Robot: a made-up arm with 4 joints.
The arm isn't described. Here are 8 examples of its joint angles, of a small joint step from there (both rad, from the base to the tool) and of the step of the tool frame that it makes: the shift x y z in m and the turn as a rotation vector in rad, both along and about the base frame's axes.
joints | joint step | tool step
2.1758 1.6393 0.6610 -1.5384 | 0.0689 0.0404 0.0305 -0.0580 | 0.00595 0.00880 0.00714 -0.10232 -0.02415 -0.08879
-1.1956 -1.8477 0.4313 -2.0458 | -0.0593 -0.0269 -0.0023 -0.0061 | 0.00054 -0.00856 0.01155 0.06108 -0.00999 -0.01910
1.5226 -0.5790 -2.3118 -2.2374 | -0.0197 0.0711 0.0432 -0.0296 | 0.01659 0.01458 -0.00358 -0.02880 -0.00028 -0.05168
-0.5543 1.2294 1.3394 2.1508 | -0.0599 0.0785 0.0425 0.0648 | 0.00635 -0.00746 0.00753 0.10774 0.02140 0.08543
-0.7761 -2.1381 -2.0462 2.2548 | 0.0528 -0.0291 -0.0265 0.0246 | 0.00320 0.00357 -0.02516 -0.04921 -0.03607 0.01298
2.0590 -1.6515 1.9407 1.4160 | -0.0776 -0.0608 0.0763 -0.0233 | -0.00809 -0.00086 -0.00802 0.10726 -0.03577 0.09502
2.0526 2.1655 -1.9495 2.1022 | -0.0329 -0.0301 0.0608 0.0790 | 0.00155 0.01354 -0.02020 0.00403 0.08318 -0.03829
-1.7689 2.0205 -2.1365 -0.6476 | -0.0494 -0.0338 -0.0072 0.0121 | 0.00537 -0.02635 0.00490 0.03712 0.00823 -0.02610
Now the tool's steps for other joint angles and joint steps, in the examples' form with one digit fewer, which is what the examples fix.
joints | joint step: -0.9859 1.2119 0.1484 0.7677 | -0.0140 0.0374 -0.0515 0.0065
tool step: -0.0005 0.0011 0.0097 0.0319 0.0573 -0.0005
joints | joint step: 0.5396 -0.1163 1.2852 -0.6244 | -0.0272 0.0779 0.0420 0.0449
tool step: 0.0022 0.0039 0.0047 -0.0180 0.0773 0.0014
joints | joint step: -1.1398 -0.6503 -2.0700 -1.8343 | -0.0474 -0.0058 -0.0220 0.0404
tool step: -0.0016 -0.0235 0.0039 0.0863 0.0190 0.0070
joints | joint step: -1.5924 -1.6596 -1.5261 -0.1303 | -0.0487 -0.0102 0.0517 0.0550
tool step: 0.0088 -0.0197 -0.0010 0.1082 0.0469 -0.0119
